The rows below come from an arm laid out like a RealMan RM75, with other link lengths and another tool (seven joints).
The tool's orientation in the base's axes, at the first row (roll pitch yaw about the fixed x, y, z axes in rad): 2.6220 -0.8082 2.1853
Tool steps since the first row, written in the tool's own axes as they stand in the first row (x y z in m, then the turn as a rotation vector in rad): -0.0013 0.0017 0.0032 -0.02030 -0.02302 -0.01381; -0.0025 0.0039 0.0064 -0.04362 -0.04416 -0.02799; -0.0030 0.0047 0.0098 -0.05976 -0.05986 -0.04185; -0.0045 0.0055 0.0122 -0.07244 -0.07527 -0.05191; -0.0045 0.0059 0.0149 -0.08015 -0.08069 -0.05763; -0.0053 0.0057 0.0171 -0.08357 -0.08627 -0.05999
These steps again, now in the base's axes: 0.0022 0.0022 -0.0023 -0.01361 -0.02726 -0.01429; 0.0048 0.0045 -0.0043 -0.02431 -0.05613 -0.02990; 0.0059 0.0071 -0.0064 -0.03288 -0.07957 -0.03865; 0.0074 0.0083 -0.0087 -0.04239 -0.09796 -0.04707; 0.0079 0.0106 -0.0102 -0.04453 -0.10800 -0.05107; 0.0081 0.0119 -0.0121 -0.04839 -0.11297 -0.05404
